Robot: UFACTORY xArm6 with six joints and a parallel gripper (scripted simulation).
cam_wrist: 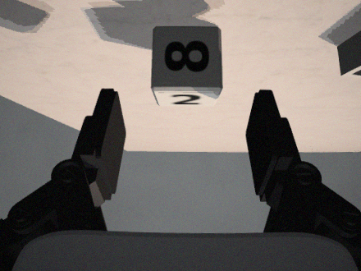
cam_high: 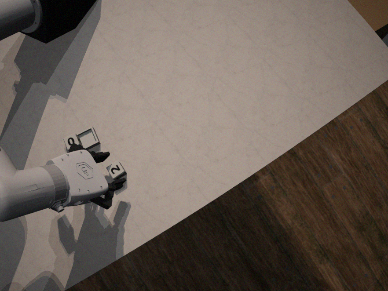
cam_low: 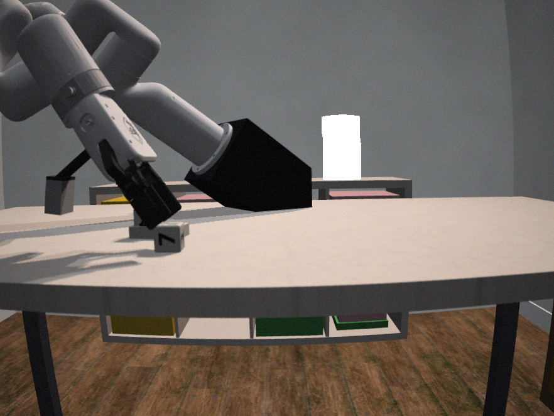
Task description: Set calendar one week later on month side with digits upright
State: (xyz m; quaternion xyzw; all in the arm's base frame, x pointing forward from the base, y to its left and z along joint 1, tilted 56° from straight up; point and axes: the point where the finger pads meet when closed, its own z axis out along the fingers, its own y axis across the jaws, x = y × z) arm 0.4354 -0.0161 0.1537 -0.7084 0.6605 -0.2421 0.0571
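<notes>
My hand is 1 cm to the right of the white cube and 4 cm above it. Also, from my hand: grey tray 11 cm behind, 4 cm below.
</notes>
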